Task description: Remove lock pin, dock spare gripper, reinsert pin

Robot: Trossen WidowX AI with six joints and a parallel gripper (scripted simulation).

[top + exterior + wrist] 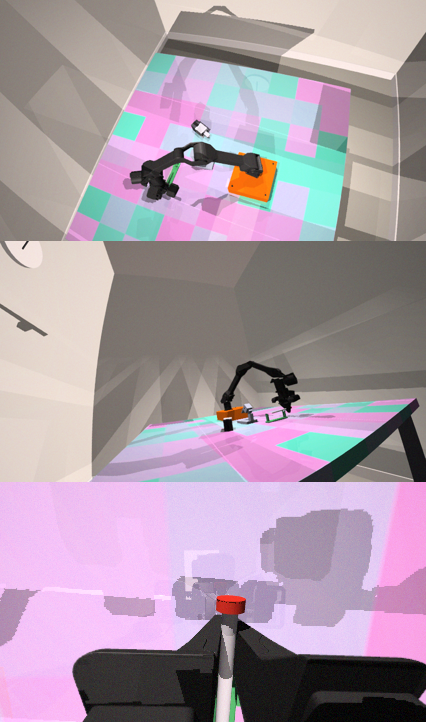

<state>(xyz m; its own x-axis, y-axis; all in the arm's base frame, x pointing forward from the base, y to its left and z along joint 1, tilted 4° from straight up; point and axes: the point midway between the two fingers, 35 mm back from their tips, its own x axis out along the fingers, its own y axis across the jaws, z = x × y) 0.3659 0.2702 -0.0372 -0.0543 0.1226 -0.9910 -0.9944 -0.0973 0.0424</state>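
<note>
The green rack lies 100 mm to the right of my gripper tip and 10 mm ahead of it. The rest, counted from my gripper tip: grey mount: 230 mm to the right, 80 mm behind, 30 mm above; then spare gripper: 380 mm to the right, 20 mm behind.
</note>
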